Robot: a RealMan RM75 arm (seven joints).
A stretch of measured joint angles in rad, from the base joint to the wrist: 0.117 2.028 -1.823 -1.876 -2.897 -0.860 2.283; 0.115 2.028 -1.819 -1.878 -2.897 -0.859 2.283; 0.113 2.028 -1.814 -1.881 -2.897 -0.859 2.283; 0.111 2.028 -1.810 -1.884 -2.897 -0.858 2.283; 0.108 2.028 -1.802 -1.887 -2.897 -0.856 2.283; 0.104 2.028 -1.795 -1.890 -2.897 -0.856 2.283; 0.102 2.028 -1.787 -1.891 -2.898 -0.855 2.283; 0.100 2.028 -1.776 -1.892 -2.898 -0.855 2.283; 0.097 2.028 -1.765 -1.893 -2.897 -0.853 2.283; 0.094 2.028 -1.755 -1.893 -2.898 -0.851 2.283; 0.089 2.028 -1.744 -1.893 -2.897 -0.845 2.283; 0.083 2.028 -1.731 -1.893 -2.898 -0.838 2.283; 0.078 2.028 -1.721 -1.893 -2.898 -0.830 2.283; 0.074 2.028 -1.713 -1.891 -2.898 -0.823 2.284; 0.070 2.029 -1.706 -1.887 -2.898 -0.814 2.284; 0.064 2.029 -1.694 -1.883 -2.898 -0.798 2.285
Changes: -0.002 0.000 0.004 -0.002 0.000 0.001 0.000; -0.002 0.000 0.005 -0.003 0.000 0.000 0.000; -0.002 0.000 0.004 -0.003 0.000 0.001 0.000; -0.003 0.000 0.008 -0.003 0.000 0.002 0.000; -0.004 0.000 0.007 -0.003 0.000 0.000 0.000; -0.002 0.000 0.008 -0.001 -0.001 0.001 0.000; -0.002 0.000 0.011 -0.001 0.000 0.000 0.000; -0.003 0.000 0.011 -0.001 0.001 0.002 0.000; -0.003 0.000 0.010 0.000 -0.001 0.002 0.000; -0.005 0.000 0.011 0.000 0.001 0.006 0.000; -0.006 0.000 0.013 0.000 -0.001 0.007 0.000; -0.005 0.000 0.010 0.000 0.000 0.008 0.000; -0.004 0.000 0.008 0.002 0.000 0.007 0.001; -0.004 0.001 0.007 0.004 0.000 0.009 0.000; -0.006 0.000 0.012 0.004 0.000 0.016 0.001
